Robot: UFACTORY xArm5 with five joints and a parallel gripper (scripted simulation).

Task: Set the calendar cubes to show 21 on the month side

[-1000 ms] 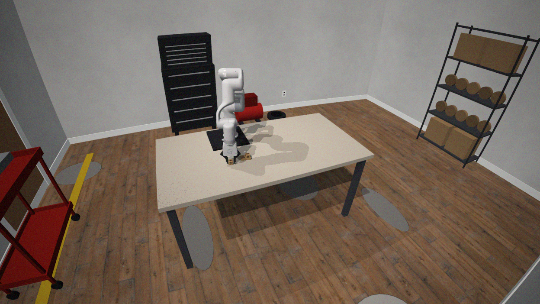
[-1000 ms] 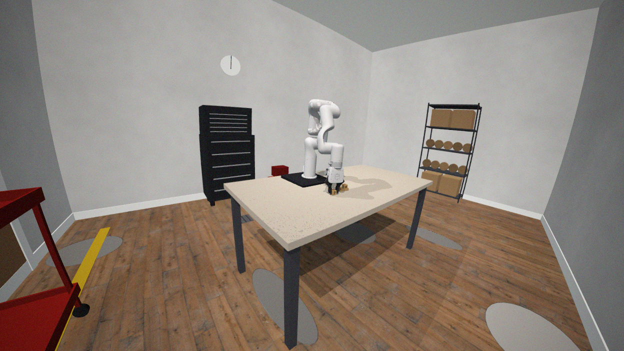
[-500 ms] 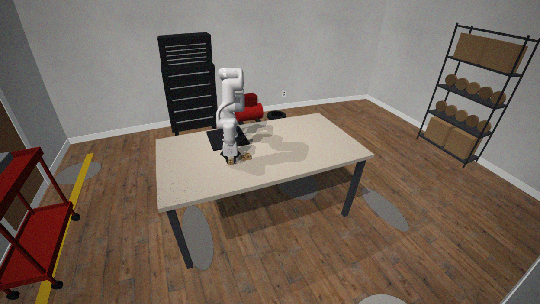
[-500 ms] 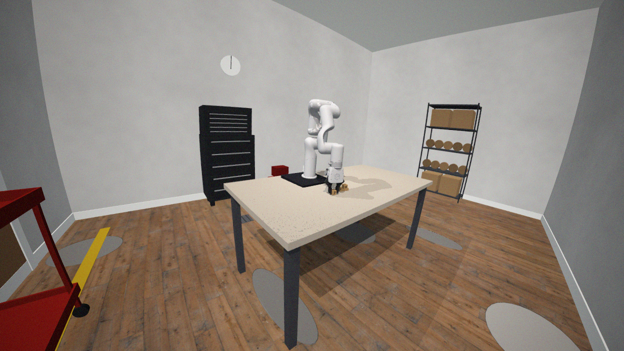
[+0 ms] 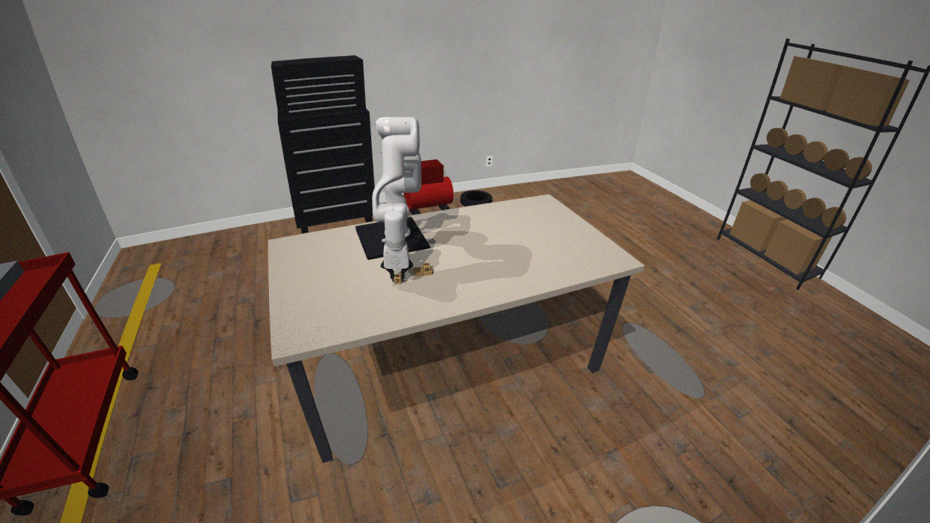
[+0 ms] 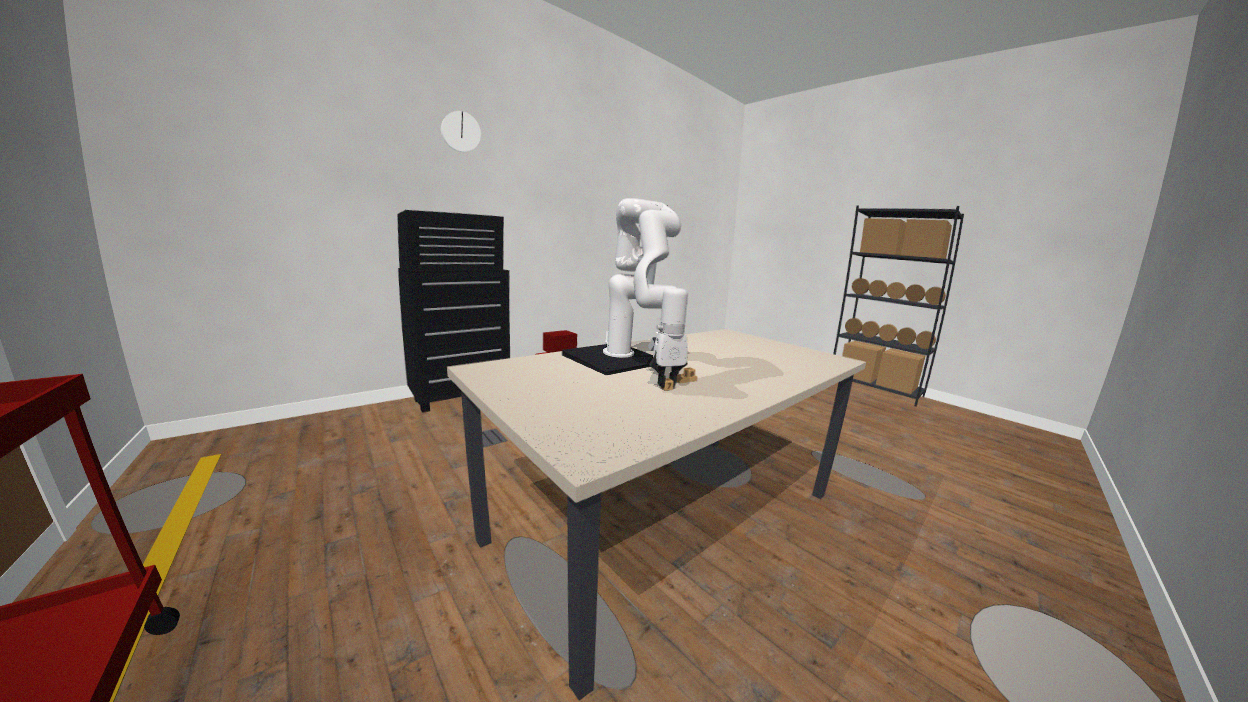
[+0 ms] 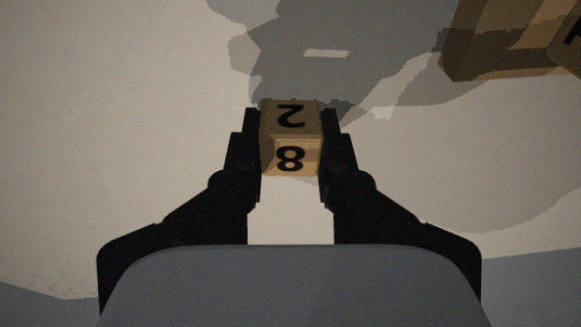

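The wooden digit cube is 1 cm below my hand. Also, from my hand: wooden tray (11 cm to the left, 4 cm behind, 2 cm below).
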